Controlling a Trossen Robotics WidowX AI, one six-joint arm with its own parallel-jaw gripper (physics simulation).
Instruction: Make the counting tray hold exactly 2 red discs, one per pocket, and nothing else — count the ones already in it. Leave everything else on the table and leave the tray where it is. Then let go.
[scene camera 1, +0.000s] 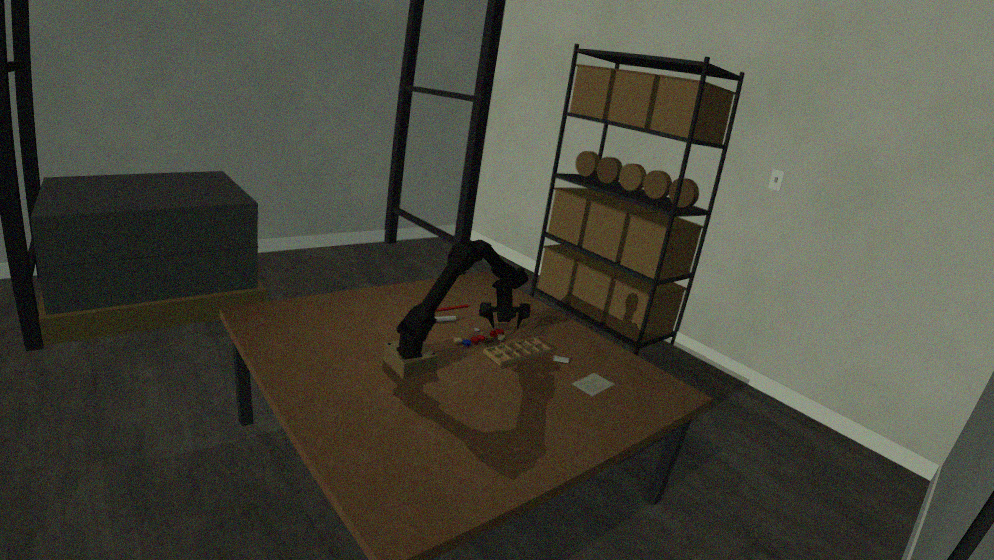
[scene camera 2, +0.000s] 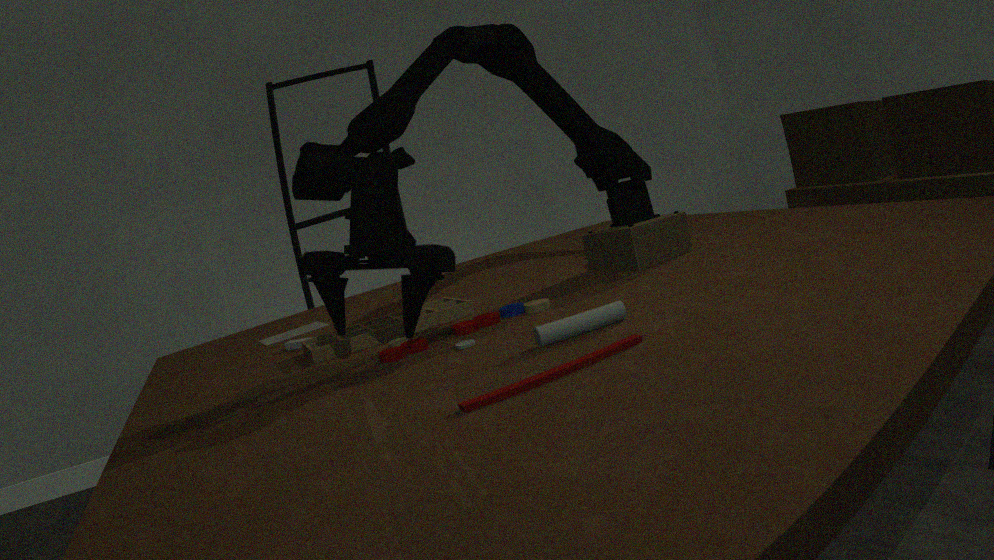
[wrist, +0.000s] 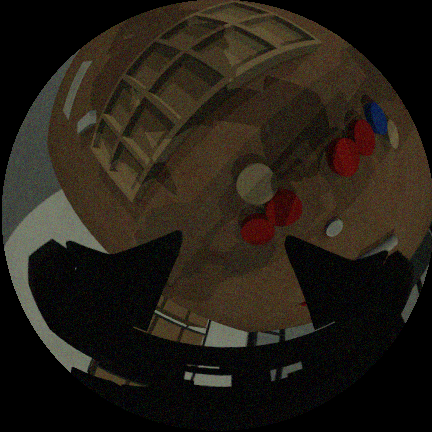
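Note:
The tan pocketed tray (scene camera 1: 502, 361) (scene camera 2: 318, 352) (wrist: 280, 54) lies on the table; no disc shows in its pockets in the wrist view, though shadow darkens them. A red disc (wrist: 283, 207) and a second red disc (wrist: 258, 229) lie together beside a cream disc (wrist: 252, 184), outside the tray. Two more red discs (wrist: 345, 157) (wrist: 364, 137) lie farther right, beside a blue disc (wrist: 377, 118) and another cream disc (wrist: 393, 134). My gripper (scene camera 1: 505, 326) (scene camera 2: 375, 336) (wrist: 234, 238) is open and empty, pointing down above the table, close to the nearer red pair.
A small white disc (scene camera 2: 464, 344) (wrist: 334, 227), a white cylinder (scene camera 1: 445, 319) (scene camera 2: 580, 323) and a red rod (scene camera 1: 453, 307) (scene camera 2: 549, 373) lie near the discs. A small white block (scene camera 1: 560, 359) (wrist: 87, 122) and a pale flat square (scene camera 1: 593, 384) (wrist: 77, 90) lie beyond the tray's other end.

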